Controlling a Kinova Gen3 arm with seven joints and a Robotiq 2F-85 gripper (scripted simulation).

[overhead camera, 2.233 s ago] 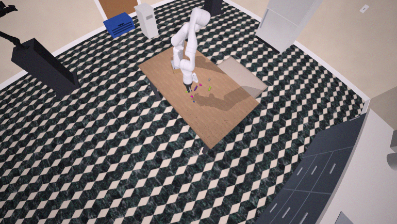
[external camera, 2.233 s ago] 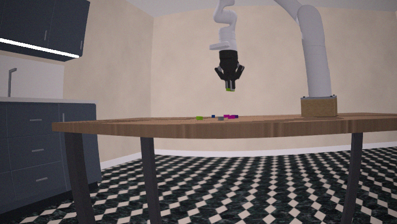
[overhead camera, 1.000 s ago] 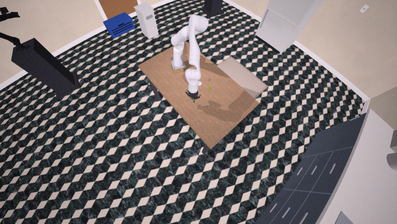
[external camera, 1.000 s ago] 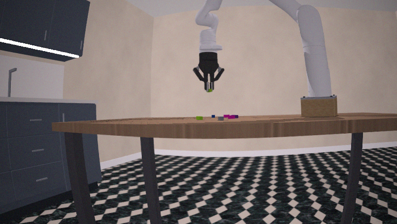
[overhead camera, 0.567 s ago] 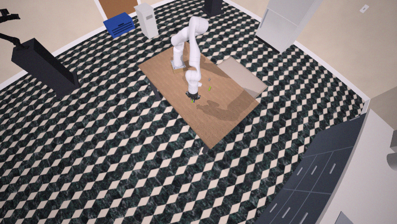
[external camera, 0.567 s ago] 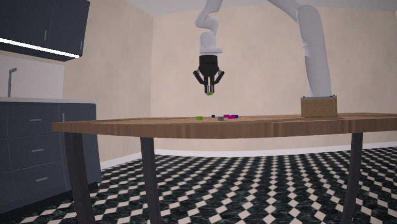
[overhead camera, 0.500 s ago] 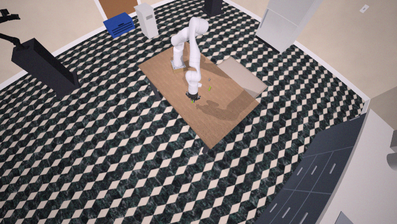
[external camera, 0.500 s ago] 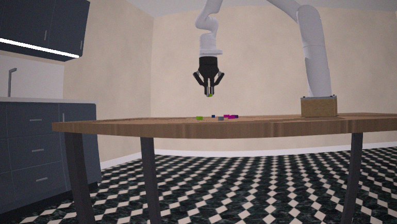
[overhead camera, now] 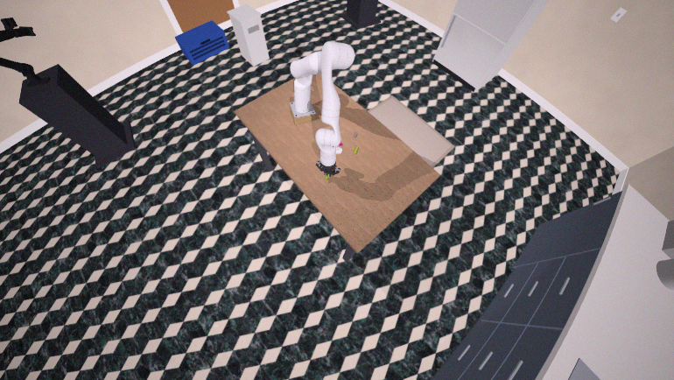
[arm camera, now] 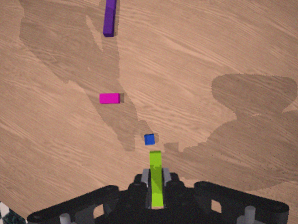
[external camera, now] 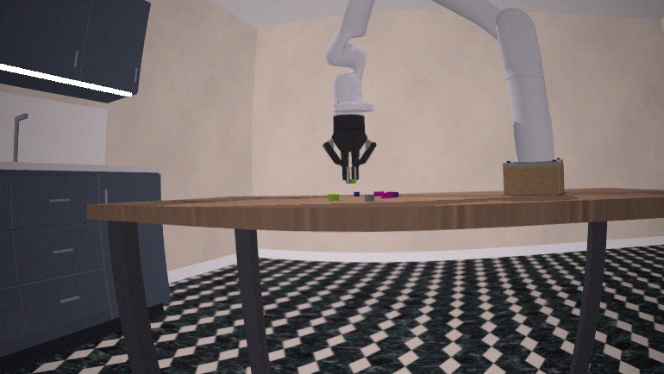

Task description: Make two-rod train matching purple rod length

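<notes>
Right now my hand is 20 mm past the blue rod, 20 mm to the right of it and 40 mm above it. Also, from my hand: purple rod (140 mm behind, 120 mm to the left, 40 mm below); then grey rod (160 mm behind, 300 mm to the left, 40 mm below).
</notes>
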